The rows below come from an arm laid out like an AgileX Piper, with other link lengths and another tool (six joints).
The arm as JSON. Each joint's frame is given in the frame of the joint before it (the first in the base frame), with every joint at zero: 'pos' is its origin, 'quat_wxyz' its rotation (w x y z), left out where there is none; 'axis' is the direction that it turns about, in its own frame. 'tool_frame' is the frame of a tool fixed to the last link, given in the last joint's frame.
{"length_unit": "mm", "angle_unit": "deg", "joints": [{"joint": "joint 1", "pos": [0.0, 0.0, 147.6], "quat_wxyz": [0.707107, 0.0, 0.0, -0.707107], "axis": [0.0, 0.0, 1.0]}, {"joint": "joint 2", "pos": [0.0, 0.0, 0.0], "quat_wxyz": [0.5, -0.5, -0.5, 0.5], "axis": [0.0, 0.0, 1.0]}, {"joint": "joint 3", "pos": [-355.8, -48.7, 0.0], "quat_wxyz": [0.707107, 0.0, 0.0, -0.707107], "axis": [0.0, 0.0, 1.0]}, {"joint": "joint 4", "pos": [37.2, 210.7, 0.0], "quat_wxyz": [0.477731, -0.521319, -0.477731, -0.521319], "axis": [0.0, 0.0, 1.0]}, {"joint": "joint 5", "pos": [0.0, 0.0, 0.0], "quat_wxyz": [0.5, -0.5, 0.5, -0.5], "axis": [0.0, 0.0, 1.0]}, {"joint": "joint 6", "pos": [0.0, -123.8, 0.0], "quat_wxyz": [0.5, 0.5, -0.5, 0.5], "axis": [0.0, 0.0, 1.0]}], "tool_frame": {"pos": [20.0, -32.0, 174.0], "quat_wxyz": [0.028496, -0.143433, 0.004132, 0.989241]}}
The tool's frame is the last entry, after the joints.
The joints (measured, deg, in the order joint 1, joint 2, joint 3, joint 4, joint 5, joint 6), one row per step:
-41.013 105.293 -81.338 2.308 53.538 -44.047
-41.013 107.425 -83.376 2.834 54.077 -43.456
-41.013 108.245 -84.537 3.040 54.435 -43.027
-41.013 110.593 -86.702 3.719 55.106 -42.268
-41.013 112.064 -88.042 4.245 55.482 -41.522
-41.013 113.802 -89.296 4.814 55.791 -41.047
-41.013 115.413 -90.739 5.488 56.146 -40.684
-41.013 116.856 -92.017 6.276 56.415 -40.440
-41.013 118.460 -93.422 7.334 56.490 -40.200
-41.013 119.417 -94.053 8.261 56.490 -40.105
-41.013 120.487 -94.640 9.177 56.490 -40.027
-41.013 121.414 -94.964 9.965 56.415 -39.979
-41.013 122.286 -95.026 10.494 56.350 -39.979
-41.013 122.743 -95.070 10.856 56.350 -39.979
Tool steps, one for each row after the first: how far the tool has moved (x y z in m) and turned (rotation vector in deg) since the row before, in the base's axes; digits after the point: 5 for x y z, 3 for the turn. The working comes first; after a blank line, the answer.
Tool pose at each row, in the base's axes (x y z in m, rotation vector in deg; the steps are taken from these numbers as rounded here):
0.30569 -0.26233 0.13119 120.378 -113.736 43.815
0.31419 -0.26594 0.12483 120.069 -115.101 42.847
0.31866 -0.26814 0.12385 119.688 -115.821 42.768
0.32749 -0.27088 0.11583 119.282 -117.562 41.434
0.33344 -0.27209 0.11059 118.736 -119.060 40.576
0.33905 -0.27298 0.10285 118.522 -120.333 39.334
0.34561 -0.27411 0.09670 118.342 -121.565 38.507
0.35208 -0.27456 0.09108 118.245 -122.792 37.828
0.36052 -0.27511 0.08484 118.077 -124.327 37.379
0.36563 -0.27375 0.08037 118.045 -125.562 36.872
0.37036 -0.27215 0.07480 118.047 -126.785 36.121
0.37380 -0.27029 0.06925 118.057 -127.837 35.297
0.37511 -0.26822 0.06290 118.153 -128.550 34.148
0.37598 -0.26675 0.05967 118.203 -129.024 33.508

0.00850 -0.00361 -0.00636 0.942 0.047 -0.712
0.00447 -0.00220 -0.00098 0.268 -0.187 -0.460
0.00883 -0.00274 -0.00802 1.241 0.099 -0.908
0.00595 -0.00121 -0.00524 0.895 -0.051 -0.863
0.00561 -0.00089 -0.00774 1.045 0.182 -0.622
0.00656 -0.00113 -0.00615 0.915 -0.069 -0.546
0.00647 -0.00045 -0.00562 0.909 -0.190 -0.476
0.00844 -0.00055 -0.00624 0.991 -0.468 -0.585
0.00511 0.00136 -0.00447 0.894 -0.331 -0.412
0.00473 0.00160 -0.00557 0.984 -0.202 -0.398
0.00344 0.00186 -0.00555 0.910 -0.082 -0.343
0.00131 0.00207 -0.00635 0.857 0.243 -0.207
0.00087 0.00147 -0.00323 0.523 0.092 -0.138

